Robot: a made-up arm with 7 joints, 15 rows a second.
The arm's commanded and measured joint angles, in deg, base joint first. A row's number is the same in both.
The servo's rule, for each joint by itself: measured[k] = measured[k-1] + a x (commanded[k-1-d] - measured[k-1]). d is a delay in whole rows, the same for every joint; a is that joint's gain. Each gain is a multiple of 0.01, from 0.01 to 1. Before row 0 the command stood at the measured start. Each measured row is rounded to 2 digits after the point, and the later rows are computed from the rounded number. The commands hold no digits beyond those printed.
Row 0, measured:
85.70 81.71 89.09 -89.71 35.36 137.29 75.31
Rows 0 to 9, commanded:
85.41 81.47 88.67 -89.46 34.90 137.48 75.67
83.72 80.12 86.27 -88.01 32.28 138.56 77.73
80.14 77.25 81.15 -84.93 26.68 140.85 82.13
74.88 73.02 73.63 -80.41 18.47 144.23 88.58
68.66 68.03 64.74 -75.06 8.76 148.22 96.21
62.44 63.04 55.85 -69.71 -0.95 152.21 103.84
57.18 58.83 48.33 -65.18 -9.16 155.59 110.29
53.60 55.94 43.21 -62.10 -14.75 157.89 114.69
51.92 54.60 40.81 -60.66 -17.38 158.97 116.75
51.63 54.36 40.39 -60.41 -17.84 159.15 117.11
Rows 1 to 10, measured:
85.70 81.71 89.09 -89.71 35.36 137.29 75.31
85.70 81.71 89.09 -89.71 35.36 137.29 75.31
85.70 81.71 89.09 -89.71 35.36 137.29 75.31
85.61 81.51 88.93 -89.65 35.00 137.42 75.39
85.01 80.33 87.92 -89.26 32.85 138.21 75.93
83.45 77.71 85.35 -88.22 27.98 140.03 77.36
80.71 73.72 80.90 -86.35 20.47 142.93 79.94
76.85 68.88 74.76 -83.64 11.22 146.58 83.68
72.24 63.92 67.57 -80.30 1.61 150.46 88.32
67.42 59.59 60.26 -76.67 -6.90 154.00 93.37
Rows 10 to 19, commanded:
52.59 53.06 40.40 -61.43 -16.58 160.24 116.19
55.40 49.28 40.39 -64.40 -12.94 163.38 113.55
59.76 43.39 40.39 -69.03 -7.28 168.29 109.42
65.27 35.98 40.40 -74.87 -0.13 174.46 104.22
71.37 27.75 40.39 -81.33 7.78 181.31 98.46
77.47 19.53 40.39 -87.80 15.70 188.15 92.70
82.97 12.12 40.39 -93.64 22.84 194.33 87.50
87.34 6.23 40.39 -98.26 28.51 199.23 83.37
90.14 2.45 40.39 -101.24 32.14 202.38 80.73
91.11 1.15 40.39 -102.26 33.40 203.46 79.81
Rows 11 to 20, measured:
63.00 56.49 53.78 -73.17 -13.10 156.68 98.27
59.45 54.88 48.85 -70.17 -16.48 158.26 102.52
56.95 54.44 45.64 -67.83 -17.55 158.87 105.88
55.55 53.27 43.65 -66.29 -16.78 159.82 108.25
55.50 49.88 42.41 -65.84 -13.75 162.28 109.47
56.86 44.36 41.64 -66.61 -8.64 166.43 109.46
59.55 37.24 41.17 -68.59 -1.92 171.97 108.25
63.33 29.17 40.87 -71.65 5.74 178.41 106.00
67.85 20.98 40.69 -75.53 13.61 185.13 102.94
72.69 13.45 40.58 -79.88 20.90 191.48 99.39

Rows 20 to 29, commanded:
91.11 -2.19 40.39 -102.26 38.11 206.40 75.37
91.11 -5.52 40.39 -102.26 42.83 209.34 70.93
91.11 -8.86 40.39 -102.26 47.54 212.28 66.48
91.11 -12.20 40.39 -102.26 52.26 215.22 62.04
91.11 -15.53 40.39 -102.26 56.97 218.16 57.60
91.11 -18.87 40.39 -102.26 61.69 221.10 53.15
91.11 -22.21 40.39 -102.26 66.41 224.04 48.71
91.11 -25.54 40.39 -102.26 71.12 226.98 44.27
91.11 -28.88 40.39 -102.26 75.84 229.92 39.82
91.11 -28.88 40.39 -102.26 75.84 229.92 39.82
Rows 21 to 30, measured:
77.38 7.31 40.51 -84.29 26.91 196.83 95.71
81.46 3.18 40.46 -88.36 31.04 200.66 92.26
84.55 1.45 40.43 -91.70 32.90 202.59 89.40
86.65 -1.64 40.41 -94.23 37.02 205.22 86.17
88.08 -4.94 40.40 -96.16 41.61 208.06 82.66
89.05 -8.27 40.40 -97.62 46.29 210.97 78.94
89.71 -11.61 40.40 -98.73 51.01 213.90 75.05
90.16 -14.94 40.40 -99.58 55.72 216.84 71.04
90.46 -18.28 40.40 -100.22 60.44 219.78 66.93
90.67 -21.62 40.40 -100.71 65.16 222.72 62.74

